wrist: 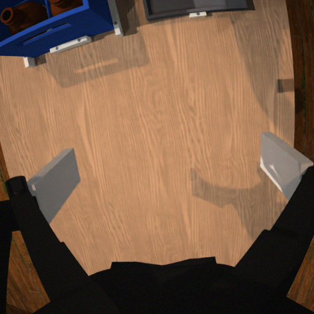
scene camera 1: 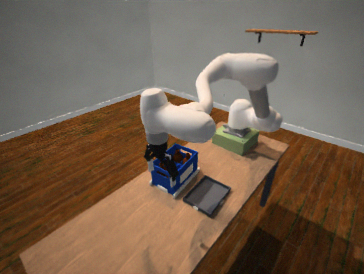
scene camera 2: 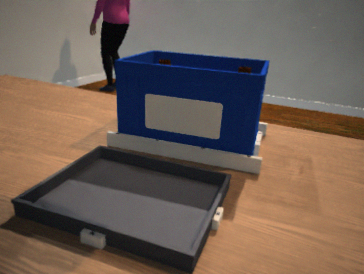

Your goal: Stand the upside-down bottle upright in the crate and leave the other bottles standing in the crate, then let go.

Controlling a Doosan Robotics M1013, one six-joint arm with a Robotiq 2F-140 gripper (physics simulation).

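Frame: origin at the arm's base, x back, y right, z up, level; millimetres.
Where they show: gripper, fingertip midpoint: (scene camera 1: pixel 161 177); arm's base at its link origin: (scene camera 1: pixel 236 131).
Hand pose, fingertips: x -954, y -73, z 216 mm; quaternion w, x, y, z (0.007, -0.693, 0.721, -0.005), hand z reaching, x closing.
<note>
Things, the pixels of their centre, and the offset from my fingertips.
- blue crate at the middle of its body: (scene camera 2: pixel 194 102) (scene camera 1: pixel 175 167) dz -236, dx +293, dy +186 mm
- dark shallow tray at the middle of its body: (scene camera 2: pixel 133 192) (scene camera 1: pixel 207 193) dz -311, dx +298, dy -73 mm
The blue crate (scene camera 1: pixel 162 183) (scene camera 2: pixel 190 85) (wrist: pixel 97 17) stands upright on the table. Brown bottles are inside it. One bottle (wrist: pixel 25 21) shows its open mouth upward near the crate's end wall in the wrist view, and part of another bottle (wrist: pixel 65 5) shows beside it. Two brown tops (scene camera 2: pixel 164 62) (scene camera 2: pixel 244 69) show inside the rim in scene camera 2. I cannot make out which bottle is upside down. My gripper (scene camera 1: pixel 161 172) (wrist: pixel 167 157) is wide open and empty, pointing down over the table just off the crate's end, and partly covers the crate in scene camera 1.
A dark shallow tray (scene camera 1: pixel 222 202) (scene camera 2: pixel 140 247) (wrist: pixel 170 16) lies beside the crate's labelled long side. White rails (scene camera 2: pixel 185 152) run around the crate's foot. The arm's base stands on a green block (scene camera 1: pixel 235 143) at the table's far end. A person (scene camera 2: pixel 115 12) stands in the background.
</note>
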